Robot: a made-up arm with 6 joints. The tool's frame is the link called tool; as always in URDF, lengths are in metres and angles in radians.
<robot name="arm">
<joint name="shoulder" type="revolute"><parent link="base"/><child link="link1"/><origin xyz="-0.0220 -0.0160 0.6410" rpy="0.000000 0.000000 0.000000"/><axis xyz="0 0 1"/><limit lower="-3.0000" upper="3.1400" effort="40" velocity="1.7"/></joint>
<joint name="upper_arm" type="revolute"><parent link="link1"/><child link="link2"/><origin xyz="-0.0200 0.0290 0.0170" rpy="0.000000 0.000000 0.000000"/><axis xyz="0 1 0"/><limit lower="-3.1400" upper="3.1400" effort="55" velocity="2.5"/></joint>
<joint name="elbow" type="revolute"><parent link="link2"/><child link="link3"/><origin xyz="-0.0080 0.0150 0.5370" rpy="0.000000 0.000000 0.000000"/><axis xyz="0 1 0"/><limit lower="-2.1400" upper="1.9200" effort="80" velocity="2.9"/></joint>
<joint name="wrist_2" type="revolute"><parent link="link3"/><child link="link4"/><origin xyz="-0.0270 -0.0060 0.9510" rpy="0.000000 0.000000 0.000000"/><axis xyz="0 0 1"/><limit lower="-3.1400" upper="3.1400" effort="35" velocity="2.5"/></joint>
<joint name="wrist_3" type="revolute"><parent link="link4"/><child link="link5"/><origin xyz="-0.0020 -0.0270 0.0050" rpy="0.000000 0.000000 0.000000"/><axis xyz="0 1 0"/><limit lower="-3.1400" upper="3.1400" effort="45" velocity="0.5"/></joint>
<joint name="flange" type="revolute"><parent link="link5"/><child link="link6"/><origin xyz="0.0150 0.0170 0.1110" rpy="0.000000 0.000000 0.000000"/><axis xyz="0 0 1"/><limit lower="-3.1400" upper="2.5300" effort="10" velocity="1.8"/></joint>
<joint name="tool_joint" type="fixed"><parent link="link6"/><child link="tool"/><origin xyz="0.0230 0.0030 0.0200" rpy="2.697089 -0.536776 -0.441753"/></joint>
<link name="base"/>
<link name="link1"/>
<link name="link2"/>
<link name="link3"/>
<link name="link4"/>
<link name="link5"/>
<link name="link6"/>
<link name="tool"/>
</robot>
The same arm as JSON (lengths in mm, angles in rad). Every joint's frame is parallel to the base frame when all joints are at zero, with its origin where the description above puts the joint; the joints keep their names.
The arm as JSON. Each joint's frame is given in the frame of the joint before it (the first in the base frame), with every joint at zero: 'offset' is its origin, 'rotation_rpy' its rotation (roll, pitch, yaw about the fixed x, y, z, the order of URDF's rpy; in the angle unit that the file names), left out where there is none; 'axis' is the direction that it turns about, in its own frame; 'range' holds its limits. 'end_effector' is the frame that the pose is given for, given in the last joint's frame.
{"length_unit": "mm", "angle_unit": "rad", "chain": [
  {"id": "shoulder", "offset": [-22.0, -16.0, 641.0], "axis": [0.0, 0.0, 1.0], "range": [-3.0, 3.14]},
  {"id": "upper_arm", "offset": [-20.0, 29.0, 17.0], "axis": [0.0, 1.0, 0.0], "range": [-3.14, 3.14]},
  {"id": "elbow", "offset": [-8.0, 15.0, 537.0], "axis": [0.0, 1.0, 0.0], "range": [-2.14, 1.92]},
  {"id": "wrist_2", "offset": [-27.0, -6.0, 951.0], "axis": [0.0, 0.0, 1.0], "range": [-3.14, 3.14]},
  {"id": "wrist_3", "offset": [-2.0, -27.0, 5.0], "axis": [0.0, 1.0, 0.0], "range": [-3.14, 3.14]},
  {"id": "flange", "offset": [15.0, 17.0, 111.0], "axis": [0.0, 0.0, 1.0], "range": [-3.14, 2.53]}
], "end_effector": {"offset": [23.0, 3.0, 20.0], "rotation_rpy": [2.6971, -0.5368, -0.4418]}}

